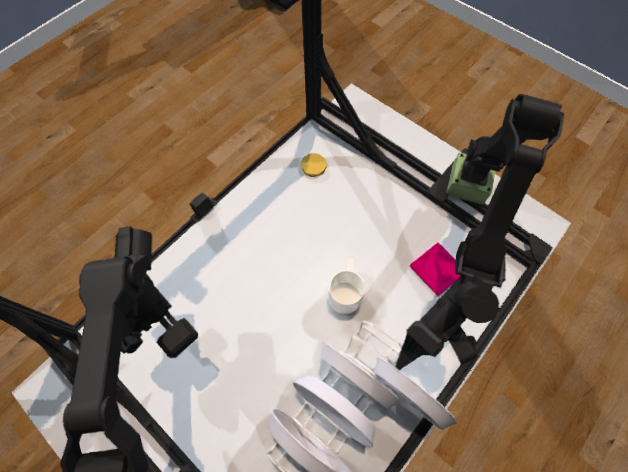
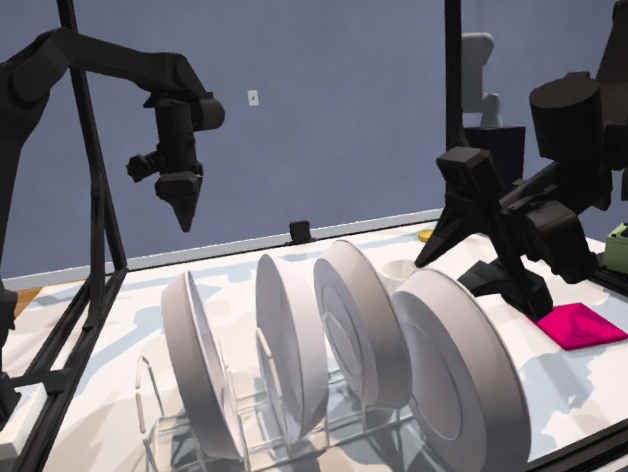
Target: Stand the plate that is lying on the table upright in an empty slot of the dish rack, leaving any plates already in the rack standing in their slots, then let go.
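Where they show: left gripper, between the fingertips: (image 1: 399, 365) (image 2: 427, 285); right gripper, between the fingertips: (image 1: 168, 320) (image 2: 189, 224); left arm's base, origin of its link: (image 1: 474, 172).
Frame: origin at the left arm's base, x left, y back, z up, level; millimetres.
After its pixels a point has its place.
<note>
A light plate (image 1: 413, 393) @[x -52, y -578, z 100 mm] (image 2: 497, 380) @[x 27, y -603, z 63 mm] leans steeply at the right end of the wire dish rack (image 1: 356, 335) @[x -174, y -475, z -75 mm] (image 2: 140, 413) @[x -179, y -793, z 14 mm]; whether its lower edge sits in a slot is unclear. Three more plates, one (image 1: 355, 373) @[x -159, y -578, z 105 mm] (image 2: 378, 329) @[x -81, y -605, z 58 mm] beside it, a middle one (image 1: 337, 411) @[x -171, y -649, z 113 mm] (image 2: 304, 324) @[x -109, y -662, z 77 mm] and a far one (image 1: 299, 441) @[x -222, y -724, z -60 mm] (image 2: 187, 355) @[x -140, y -752, z 74 mm], stand on edge in the rack, somewhat tilted. My left gripper (image 1: 400, 364) @[x -83, y -535, z 75 mm] (image 2: 438, 272) @[x -83, y -535, z 75 mm] is partly open and empty, its fingertips close to the leaning plate's upper edge; contact is unclear. My right gripper (image 1: 177, 337) (image 2: 186, 228) @[x -540, y -596, z 66 mm] is open and empty, away from the rack.
A cream mug (image 1: 345, 291) @[x -226, y -383, z -71 mm] (image 2: 397, 271) @[x -255, y -379, z -13 mm] stands near the rack's end. A magenta square (image 1: 435, 267) @[x -33, y -255, z -71 mm] (image 2: 581, 325) @[x -15, y -256, z -71 mm] lies beside the left arm. A yellow disc (image 1: 313, 164) @[x -415, y -63, z -67 mm] (image 2: 425, 235) @[x -420, y -83, z -67 mm] lies farther back. Black frame bars edge the table.
</note>
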